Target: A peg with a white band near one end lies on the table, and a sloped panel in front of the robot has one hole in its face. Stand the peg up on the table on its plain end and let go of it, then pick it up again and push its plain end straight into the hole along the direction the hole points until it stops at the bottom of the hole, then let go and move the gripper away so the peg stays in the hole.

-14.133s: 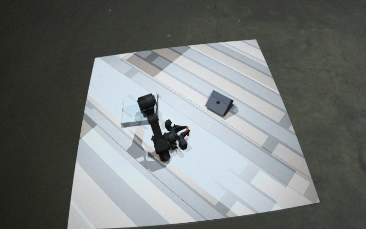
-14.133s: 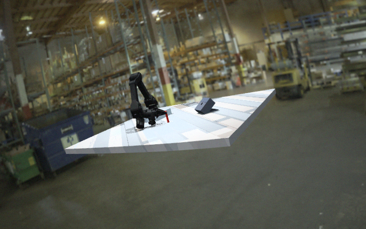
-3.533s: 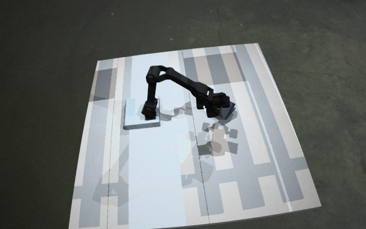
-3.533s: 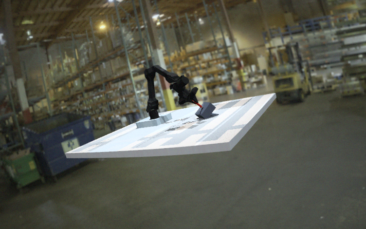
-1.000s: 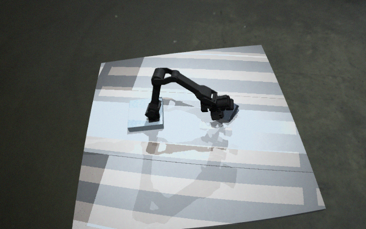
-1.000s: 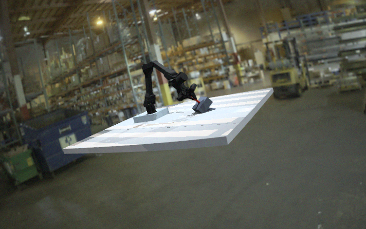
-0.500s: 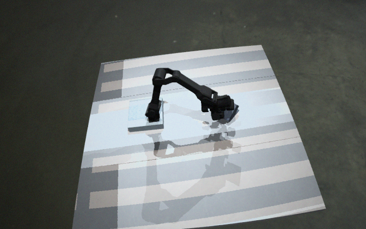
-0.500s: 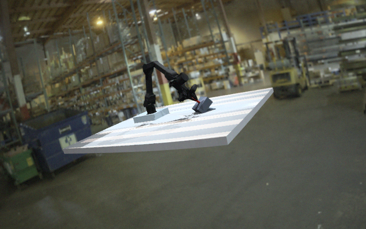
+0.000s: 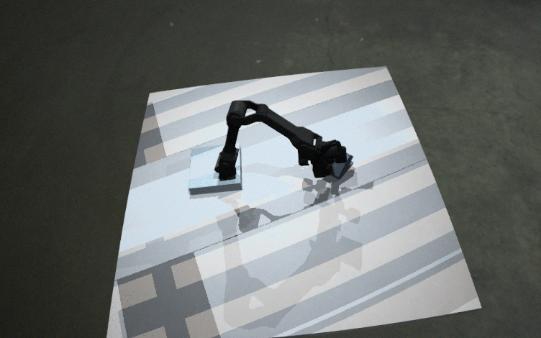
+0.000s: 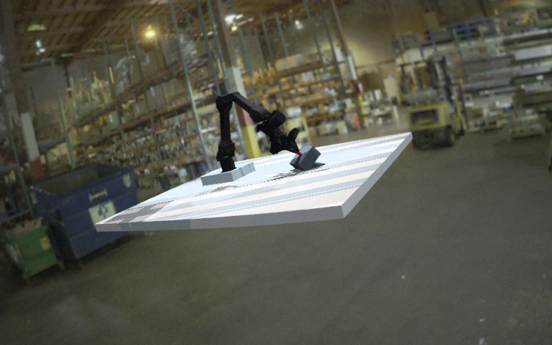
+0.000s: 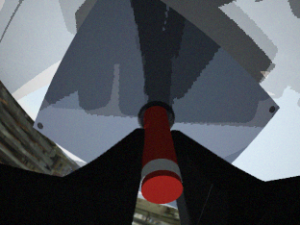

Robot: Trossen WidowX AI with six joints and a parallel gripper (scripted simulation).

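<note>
The red peg is 1 cm behind my gripper tip, 1 cm to the right of it and 1 cm above it. Also, from my gripper tip: dark sloped panel 2 cm ahead, 2 cm to the left, 4 cm below.
</note>
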